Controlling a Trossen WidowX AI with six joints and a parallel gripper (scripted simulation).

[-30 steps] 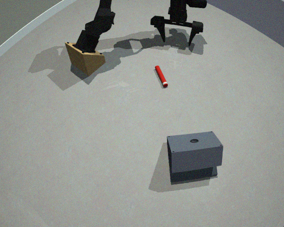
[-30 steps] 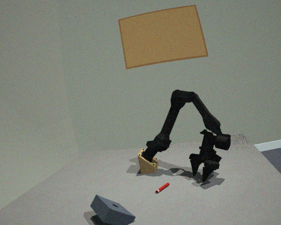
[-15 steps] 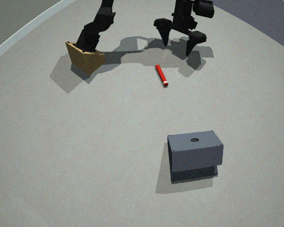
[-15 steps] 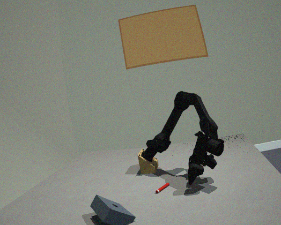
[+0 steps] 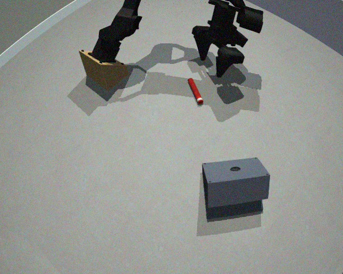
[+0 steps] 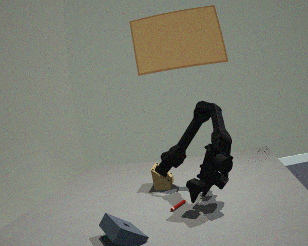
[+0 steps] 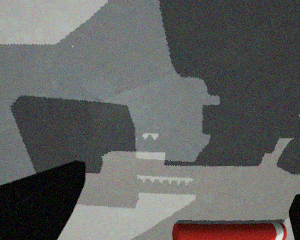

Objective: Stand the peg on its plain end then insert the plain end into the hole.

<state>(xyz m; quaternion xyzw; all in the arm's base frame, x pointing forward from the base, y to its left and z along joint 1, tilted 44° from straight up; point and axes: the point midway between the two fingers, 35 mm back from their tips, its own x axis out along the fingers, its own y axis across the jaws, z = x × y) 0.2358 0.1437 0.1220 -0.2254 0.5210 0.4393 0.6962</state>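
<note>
My gripper tip is now 20 mm short of the red peg, 90 mm to the left of it and 10 mm above it. Also, from my gripper tip: grey sloped panel 230 mm ahead, 240 mm to the right, 10 mm above.
</note>
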